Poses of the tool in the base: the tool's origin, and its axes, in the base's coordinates. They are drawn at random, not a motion.
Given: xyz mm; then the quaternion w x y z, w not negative.
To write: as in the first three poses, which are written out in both.
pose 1, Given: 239.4, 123.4, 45.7, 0.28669, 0.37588, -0.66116, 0.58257
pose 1, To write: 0.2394, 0.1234, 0.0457, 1.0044, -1.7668, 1.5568
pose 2, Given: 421.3, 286.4, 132.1, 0.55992, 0.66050, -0.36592, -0.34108
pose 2, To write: 0.4213, 0.2864, 0.1321, 1.5569, -0.8625, -0.8040
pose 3, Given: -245.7, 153.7, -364.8, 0.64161, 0.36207, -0.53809, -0.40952
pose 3, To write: -0.2457, 0.1537, -0.3648, 0.8253, -1.2265, -0.9335
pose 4, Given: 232.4, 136.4, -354.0, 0.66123, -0.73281, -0.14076, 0.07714
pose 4, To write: 0.2324, 0.1364, -0.3540, -1.6574, -0.3184, 0.1745
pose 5, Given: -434.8, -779.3, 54.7, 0.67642, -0.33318, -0.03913, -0.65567
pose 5, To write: -0.4348, -0.7793, 0.0547, -0.7490, -0.0880, -1.4741
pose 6, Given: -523.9, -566.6, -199.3, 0.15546, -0.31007, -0.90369, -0.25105
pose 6, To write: -0.5239, -0.5666, -0.1993, -0.8881, -2.5884, -0.7191
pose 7, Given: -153.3, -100.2, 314.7, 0.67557, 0.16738, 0.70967, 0.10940
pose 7, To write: -0.1533, -0.1002, 0.3147, 0.3764, 1.5960, 0.2460
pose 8, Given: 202.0, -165.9, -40.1, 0.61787, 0.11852, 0.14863, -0.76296
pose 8, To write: 0.2020, -0.1659, -0.0401, 0.2728, 0.3421, -1.7559
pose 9, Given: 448.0, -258.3, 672.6, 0.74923, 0.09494, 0.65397, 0.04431
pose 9, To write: 0.4480, -0.2583, 0.6726, 0.2075, 1.4296, 0.0969
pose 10, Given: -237.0, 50.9, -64.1, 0.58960, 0.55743, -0.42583, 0.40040
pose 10, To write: -0.2370, 0.0509, -0.0641, 1.2978, -0.9914, 0.9322
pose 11, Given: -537.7, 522.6, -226.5, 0.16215, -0.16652, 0.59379, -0.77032
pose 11, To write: -0.5377, 0.5226, -0.2265, -0.4752, 1.6944, -2.1982
